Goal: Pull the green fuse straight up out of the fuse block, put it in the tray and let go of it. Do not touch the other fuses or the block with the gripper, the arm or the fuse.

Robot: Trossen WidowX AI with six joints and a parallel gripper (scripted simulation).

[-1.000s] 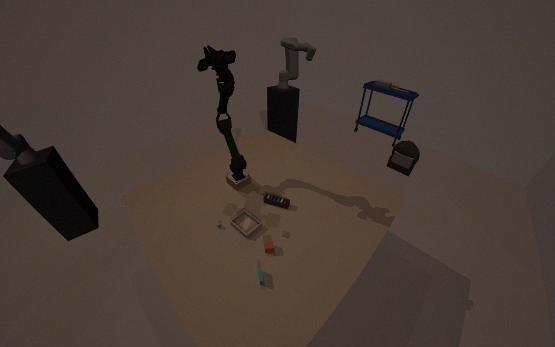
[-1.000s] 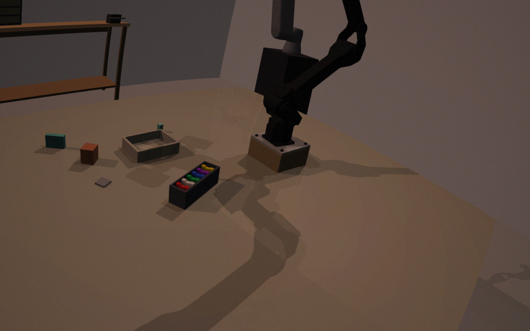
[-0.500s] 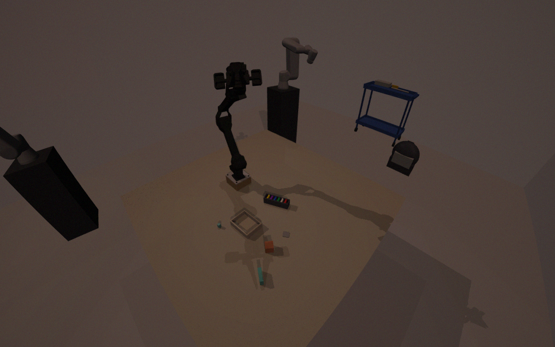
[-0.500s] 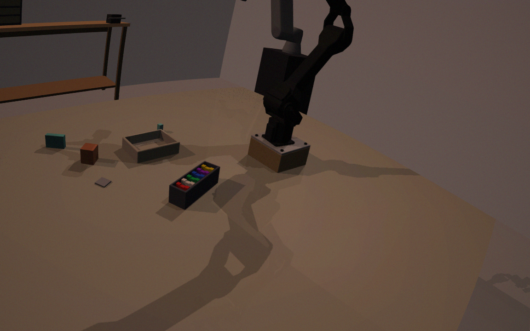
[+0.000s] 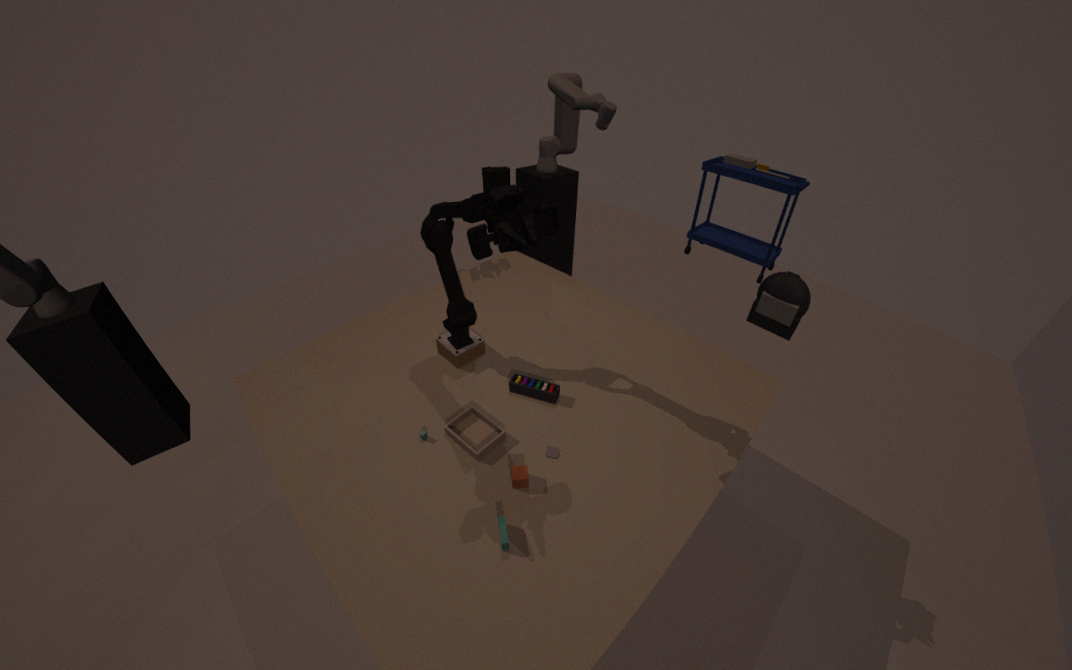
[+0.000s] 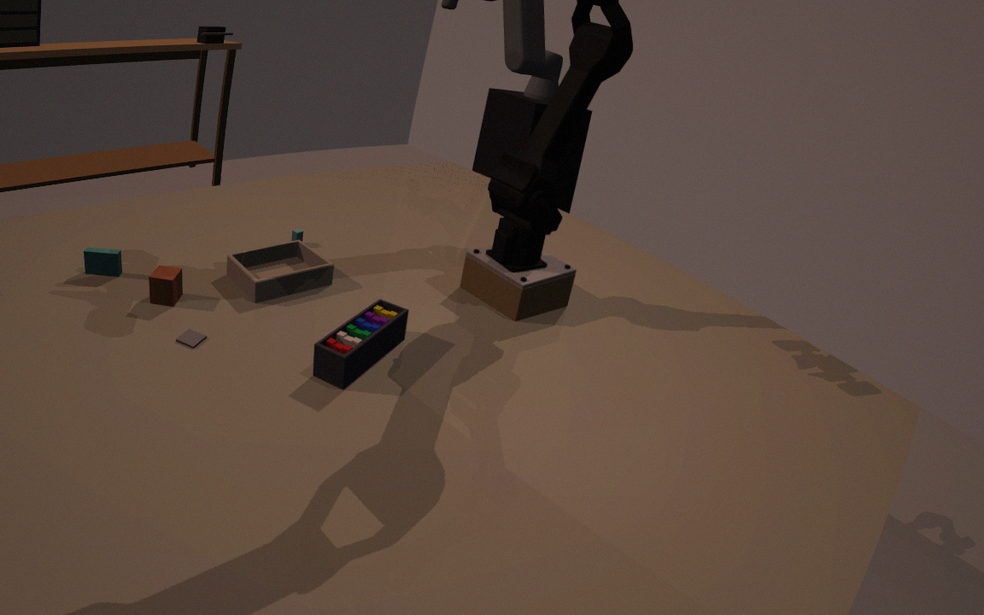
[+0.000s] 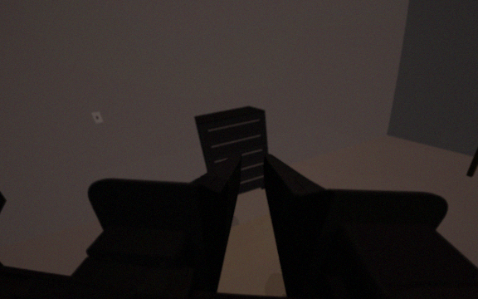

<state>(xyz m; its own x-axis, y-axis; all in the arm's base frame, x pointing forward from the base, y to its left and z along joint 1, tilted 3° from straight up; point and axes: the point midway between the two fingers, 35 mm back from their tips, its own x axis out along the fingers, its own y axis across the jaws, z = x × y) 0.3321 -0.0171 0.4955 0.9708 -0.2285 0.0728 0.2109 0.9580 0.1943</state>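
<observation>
My gripper tip is 10 cm past the green fuse, 10 cm to the right of it and 51 cm above it. Also, from my gripper tip: square tray: 8 cm behind, 13 cm to the right, 54 cm below.
</observation>
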